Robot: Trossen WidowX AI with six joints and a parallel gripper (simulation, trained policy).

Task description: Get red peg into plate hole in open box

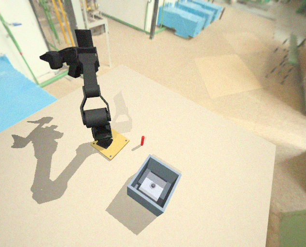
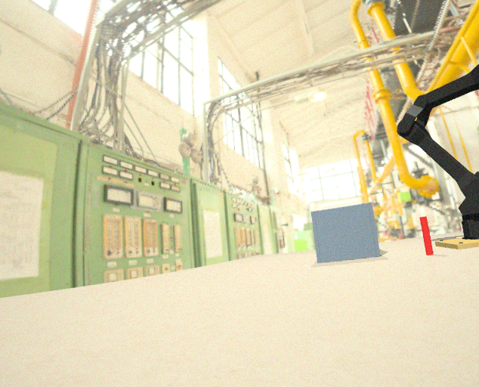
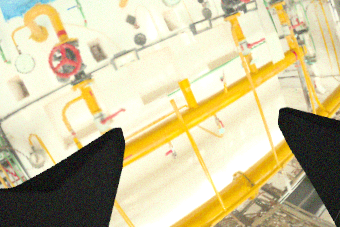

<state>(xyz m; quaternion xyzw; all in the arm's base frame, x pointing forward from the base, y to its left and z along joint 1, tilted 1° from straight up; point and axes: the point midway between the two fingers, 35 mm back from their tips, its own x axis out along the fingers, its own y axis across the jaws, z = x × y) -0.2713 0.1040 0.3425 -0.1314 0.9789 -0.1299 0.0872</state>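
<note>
The red peg is 49 cm ahead of my gripper tip, 30 cm below it and 2 cm to the right of it. The rest, counted from my gripper tip: pale plate (63 cm ahead, 30 cm below, 21 cm to the right).
</note>
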